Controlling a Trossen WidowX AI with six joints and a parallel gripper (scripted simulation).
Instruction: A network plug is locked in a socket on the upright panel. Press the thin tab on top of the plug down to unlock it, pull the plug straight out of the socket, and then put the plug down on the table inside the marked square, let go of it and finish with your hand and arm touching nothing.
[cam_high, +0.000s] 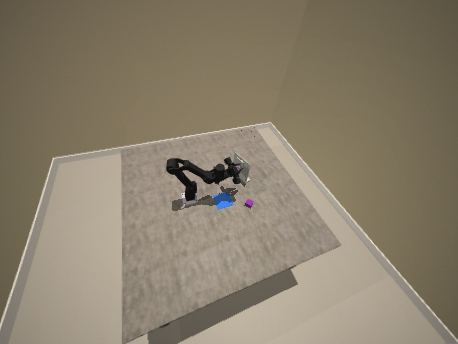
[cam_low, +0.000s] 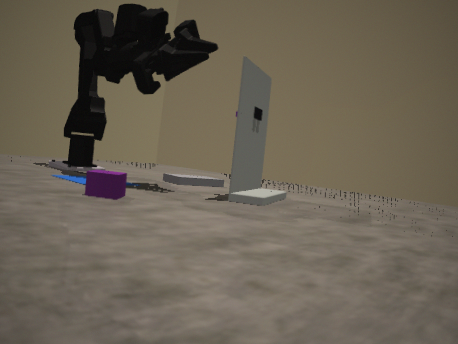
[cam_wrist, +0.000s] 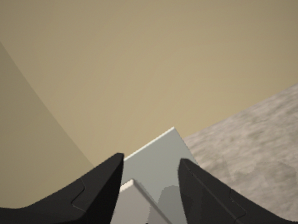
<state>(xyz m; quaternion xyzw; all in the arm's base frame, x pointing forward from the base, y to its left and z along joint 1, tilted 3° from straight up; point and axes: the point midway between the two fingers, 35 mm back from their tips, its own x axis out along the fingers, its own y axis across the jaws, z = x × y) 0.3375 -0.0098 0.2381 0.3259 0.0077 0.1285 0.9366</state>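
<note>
My gripper tip is now 30 mm short of the network plug, 70 mm to the right of it and 90 mm above it. The rest, counted from my gripper tip: white upright panel 40 mm ahead, 90 mm to the left, 140 mm below; then flat grey slab 150 mm behind, 150 mm to the left, 220 mm below; then blue marked square 160 mm behind, 90 mm to the right, 230 mm below.
</note>
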